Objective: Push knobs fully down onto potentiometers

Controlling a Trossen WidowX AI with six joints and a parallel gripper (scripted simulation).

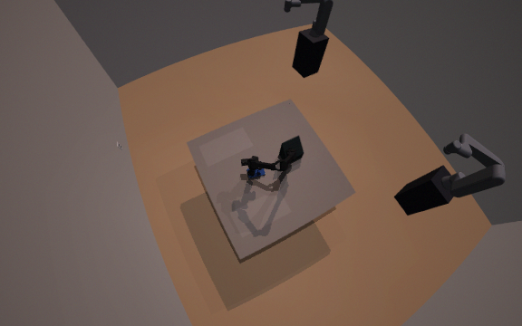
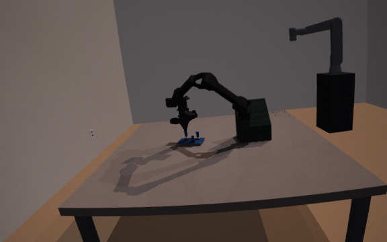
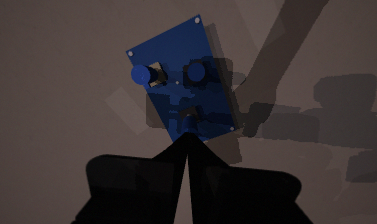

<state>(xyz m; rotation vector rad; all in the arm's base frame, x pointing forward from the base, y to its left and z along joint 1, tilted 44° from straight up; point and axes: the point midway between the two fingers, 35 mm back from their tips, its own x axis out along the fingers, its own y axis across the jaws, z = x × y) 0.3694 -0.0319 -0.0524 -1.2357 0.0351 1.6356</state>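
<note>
Right now my gripper tip is 10 mm above the knob.
</note>
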